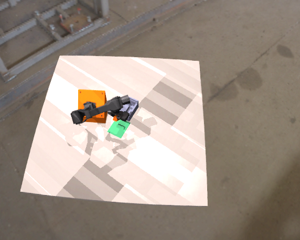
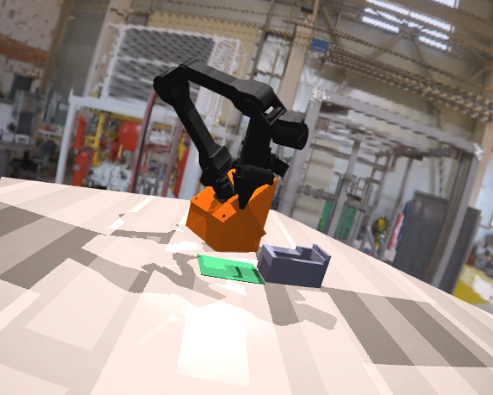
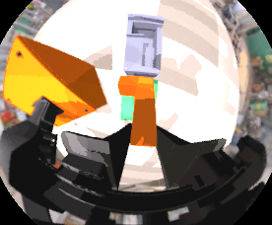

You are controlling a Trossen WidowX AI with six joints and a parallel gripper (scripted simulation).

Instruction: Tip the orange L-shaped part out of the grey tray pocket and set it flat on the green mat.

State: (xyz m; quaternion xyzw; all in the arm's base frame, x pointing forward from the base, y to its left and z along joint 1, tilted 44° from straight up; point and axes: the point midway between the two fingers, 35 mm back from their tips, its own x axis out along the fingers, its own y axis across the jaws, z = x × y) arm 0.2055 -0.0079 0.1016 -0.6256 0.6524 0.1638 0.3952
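Now: gripper tip 17 cm above the green mat and 1 cm to the right of it. Round my gripper tip: orange L-shaped part: 4 cm to the left, 3 cm below.
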